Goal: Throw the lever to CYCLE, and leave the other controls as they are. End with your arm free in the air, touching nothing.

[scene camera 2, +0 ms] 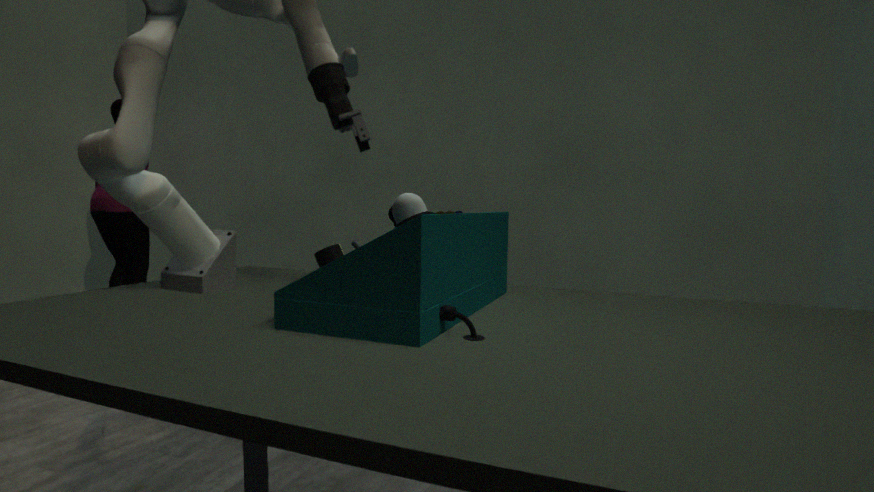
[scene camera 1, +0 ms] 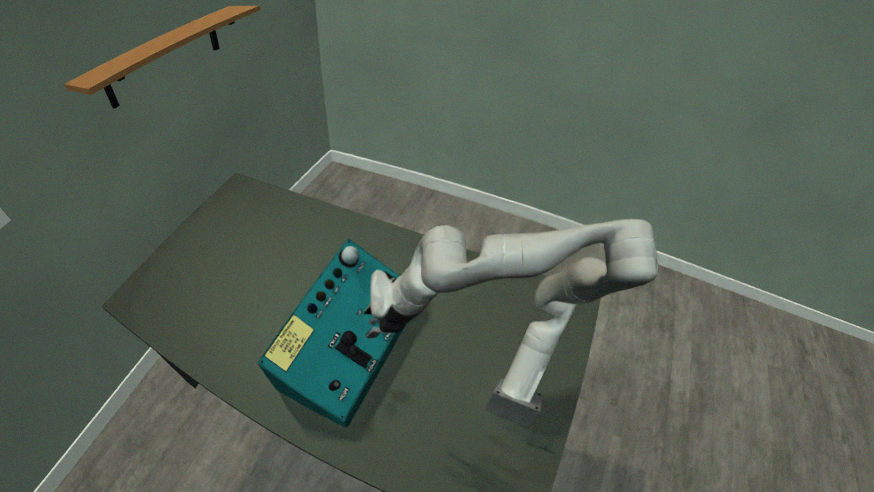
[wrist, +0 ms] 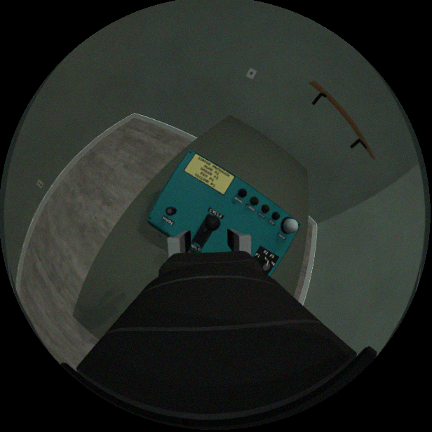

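Where they show: gripper, between the fingertips: [scene camera 2: 365,145] [scene camera 1: 369,324]; arm's base, origin of its link: [scene camera 2: 201,252] [scene camera 1: 516,392].
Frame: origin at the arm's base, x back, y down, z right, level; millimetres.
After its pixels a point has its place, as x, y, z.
Note:
The lever's black knob [scene camera 1: 348,338] {-439, -112, -135} [wrist: 213,222] stands at the CYCLE end of its dark slot [scene camera 1: 360,356] {-427, 0, -121} [wrist: 201,237]; the HOLD label is at the other end. The slot is on the sloped face of the teal control box [scene camera 1: 330,360] {-478, -29, -190} [scene camera 2: 464,256] {-643, -27, -29} [wrist: 180,195]. My gripper [scene camera 1: 371,330] {-364, -236, -127} [scene camera 2: 363,146] {-364, -236, -127} [wrist: 208,237] is open and empty. In the second scene view it hangs in the air above the box, apart from it. In the wrist view the knob shows beyond the gap between the fingers.
The box also bears a MODE knob [scene camera 1: 334,385] {-414, -52, -251} [wrist: 171,211], a white dome [scene camera 1: 349,255] {-602, -123, 88} [scene camera 2: 409,207] {-626, -110, 125} [wrist: 290,225], several dark lamps, a yellow label [scene camera 1: 288,343] {-581, -84, -234} [wrist: 209,174] and a P1 to P4 selector [wrist: 266,265]. A cable [scene camera 2: 466,320] {-696, 58, 73} leaves its back. A person [scene camera 2: 125,244] stands behind the arm.

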